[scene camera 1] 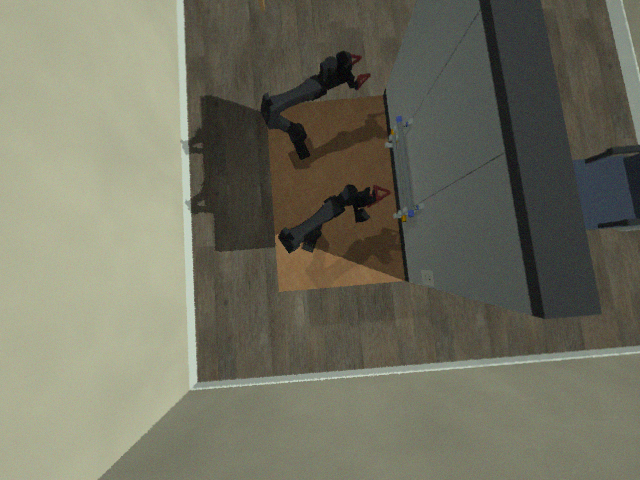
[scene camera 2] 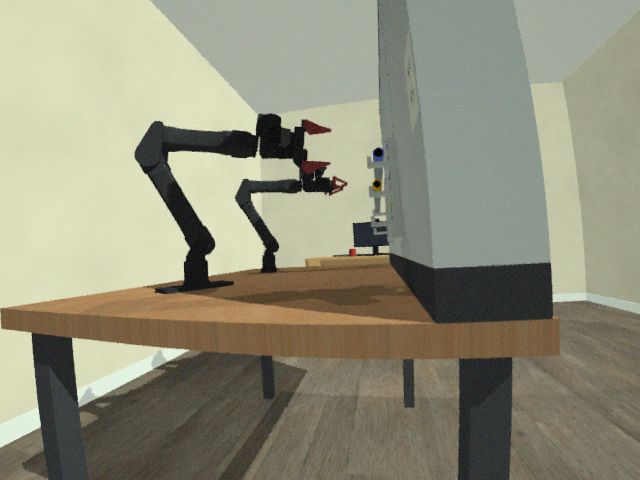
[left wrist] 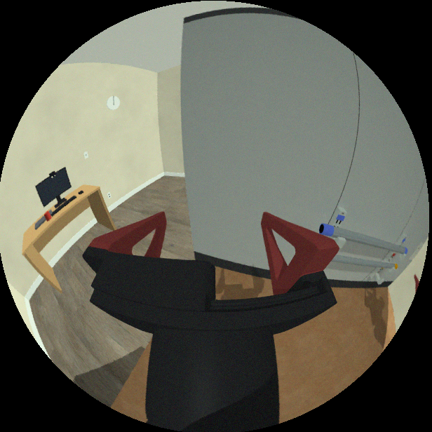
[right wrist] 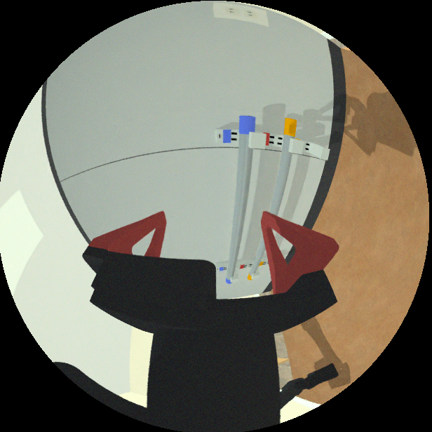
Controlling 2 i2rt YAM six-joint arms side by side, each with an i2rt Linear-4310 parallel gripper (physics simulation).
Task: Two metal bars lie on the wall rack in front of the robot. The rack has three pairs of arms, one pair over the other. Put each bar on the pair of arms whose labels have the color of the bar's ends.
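Frame: origin at the left arm's base, x ahead, y up, z right, level; millimetres.
Seen in the pictures: left gripper, fingertip midpoint: (scene camera 1: 366,66) (scene camera 2: 345,186); right gripper, fingertip midpoint: (scene camera 1: 386,195) (scene camera 2: 330,146); left arm's base, link origin: (scene camera 1: 299,144) (scene camera 2: 269,271); right arm's base, link origin: (scene camera 2: 197,288).
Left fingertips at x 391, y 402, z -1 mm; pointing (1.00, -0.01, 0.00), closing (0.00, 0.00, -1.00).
Pixels of each thing's top centre, then the offset from my left fingertips to it. "spot": a spot on its surface instead.
- orange-ended bar, surface spot: (scene camera 2: 376,184) (scene camera 1: 403,221) spot: dy -170, dx -96, dz +728 mm
- wall socket, top centre: (scene camera 1: 433,278) dy -45, dx -138, dz +1014 mm
The blue-ended bar (scene camera 1: 399,119) (scene camera 2: 377,153) (left wrist: 367,239) (right wrist: 240,190) rests on the top pair of arms, by the blue labels (right wrist: 227,136). The orange-ended bar (scene camera 1: 403,218) (scene camera 2: 376,184) (right wrist: 281,185) rests on the middle pair, by the red labels (right wrist: 267,139). The lowest pair, by the orange labels (scene camera 2: 391,205), holds no bar. My right gripper (scene camera 1: 385,193) (scene camera 2: 329,147) (right wrist: 213,216) is open and empty, off the wall in front of the rack, one finger above the other. My left gripper (scene camera 1: 364,68) (scene camera 2: 345,184) (left wrist: 213,216) is open and empty, beyond the rack's upper end in scene camera 1.
The grey wall panel (scene camera 1: 454,217) (scene camera 2: 485,155) (left wrist: 250,125) (right wrist: 150,100) stands along the edge of the wooden table (scene camera 1: 330,180) (scene camera 2: 279,338). A wall socket (scene camera 1: 427,277) (right wrist: 241,13) is beside the rack. A desk with a monitor (scene camera 2: 369,234) (left wrist: 53,186) stands in the background.
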